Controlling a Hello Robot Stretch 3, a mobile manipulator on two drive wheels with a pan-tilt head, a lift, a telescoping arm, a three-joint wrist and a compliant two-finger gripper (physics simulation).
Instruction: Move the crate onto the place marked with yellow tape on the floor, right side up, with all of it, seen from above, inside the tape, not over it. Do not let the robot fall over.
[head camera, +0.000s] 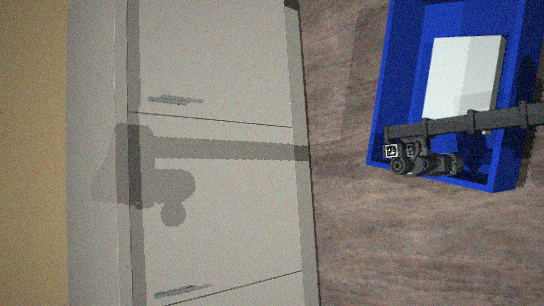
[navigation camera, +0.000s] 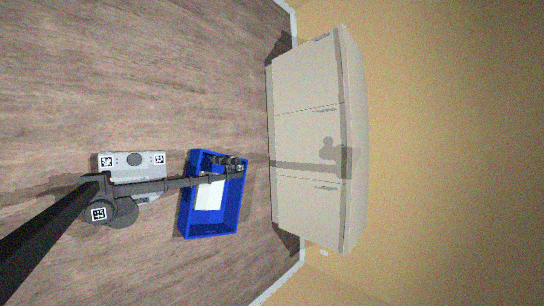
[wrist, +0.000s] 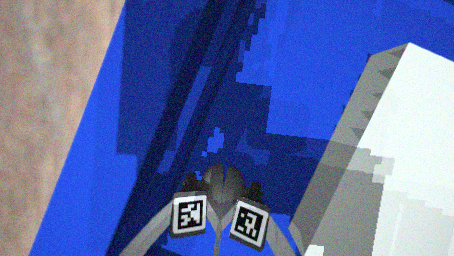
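Where they show: gripper, fingertip midpoint: (head camera: 460, 163) (navigation camera: 211, 159); robot's base, origin of the base link: (navigation camera: 134, 158).
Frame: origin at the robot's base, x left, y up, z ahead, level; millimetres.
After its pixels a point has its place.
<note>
A blue open-topped crate (head camera: 397, 75) {x -669, y 137, z -335 mm} (navigation camera: 185, 210) {x -269, y 147, z -358 mm} (wrist: 95, 150) stands right side up on the floor, beside the robot's base. A white block (head camera: 460, 70) {x -484, y 71, z -322 mm} (navigation camera: 210, 195) {x -487, y 72, z -312 mm} (wrist: 420, 125) lies inside it. My gripper (head camera: 460, 164) {x -495, y 101, z -26 mm} (navigation camera: 214, 159) {x -495, y 101, z -26 mm} (wrist: 222, 183) {x -495, y 101, z -26 mm} is shut, its fingertips together with no object seen between them. It is within the crate's outline at one short end, between the end wall and the block. Whether the fingers touch the crate is unclear. The yellow tape does not show in these views.
A long beige cabinet (head camera: 220, 200) {x -1151, y 538, z 68 mm} (navigation camera: 305, 140) {x -1148, y 513, z 116 mm} stands against the yellow wall (head camera: 32, 150) {x -1786, y 1027, z -147 mm} (navigation camera: 450, 150) {x -1778, y 1568, z 24 mm}, past the crate's far side. Brown floor lies between crate and cabinet. The robot's grey base (navigation camera: 132, 172) {x 14, y 160, z -68 mm} is on the crate's other side, with the arm (navigation camera: 150, 187) {x -52, y 461, z -104 mm} extended over the crate.
</note>
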